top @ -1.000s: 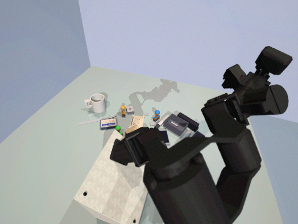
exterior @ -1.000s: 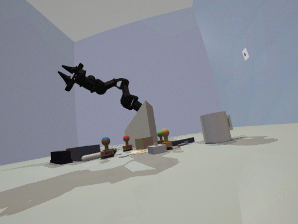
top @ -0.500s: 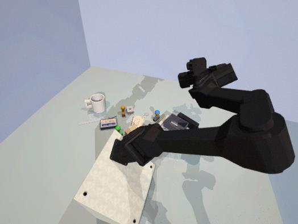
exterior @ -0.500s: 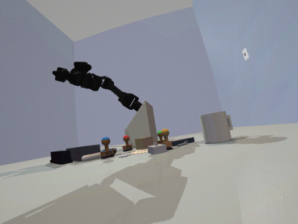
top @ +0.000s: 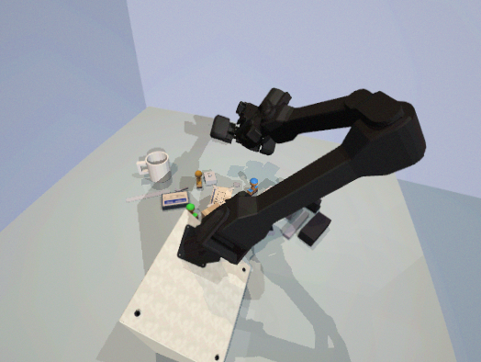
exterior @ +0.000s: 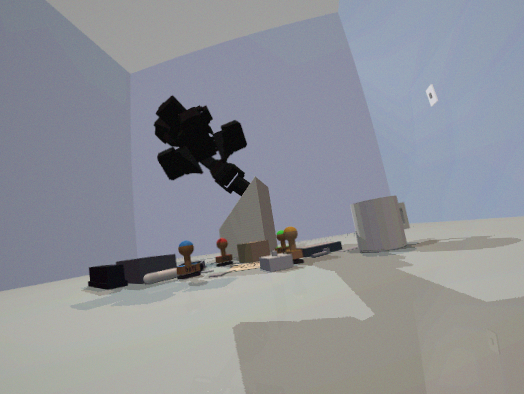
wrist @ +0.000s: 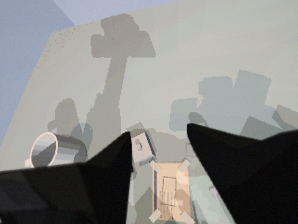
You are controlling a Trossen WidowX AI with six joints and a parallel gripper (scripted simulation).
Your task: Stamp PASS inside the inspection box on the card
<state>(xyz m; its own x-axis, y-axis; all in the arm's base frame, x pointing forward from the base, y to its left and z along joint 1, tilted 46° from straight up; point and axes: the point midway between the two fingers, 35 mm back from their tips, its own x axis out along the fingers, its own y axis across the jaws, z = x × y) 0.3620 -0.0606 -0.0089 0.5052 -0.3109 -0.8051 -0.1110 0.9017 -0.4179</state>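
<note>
Right now my gripper tip is 170 mm past the green-knobbed stamp, 110 mm to the right of it and 180 mm above it. The rest, counted from my gripper tip: small grey box (20 mm ahead, 90 mm to the left, 180 mm below); then blue-knobbed stamp (20 mm behind, 80 mm to the right, 180 mm below); then card (60 mm behind, 30 mm to the left, 200 mm below).
</note>
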